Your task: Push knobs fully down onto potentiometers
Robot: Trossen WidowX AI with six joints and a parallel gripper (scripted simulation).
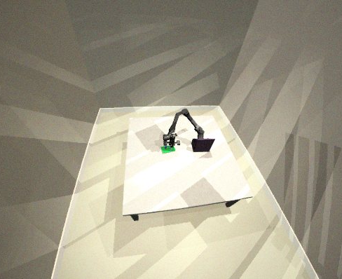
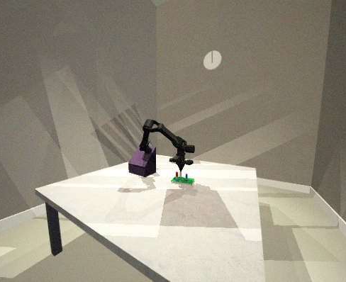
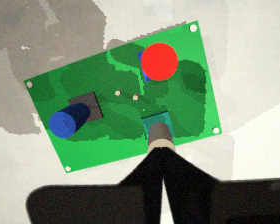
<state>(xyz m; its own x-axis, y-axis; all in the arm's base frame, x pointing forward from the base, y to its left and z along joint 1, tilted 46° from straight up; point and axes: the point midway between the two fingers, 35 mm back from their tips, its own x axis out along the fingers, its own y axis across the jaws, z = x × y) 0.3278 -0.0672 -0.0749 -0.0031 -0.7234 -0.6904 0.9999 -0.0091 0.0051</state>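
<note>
Right now the beige knob is 2 cm below my gripper tip. From my gripper tip the other things lie so: blue knob (6 cm ahead, 2 cm to the right, 2 cm below).
</note>
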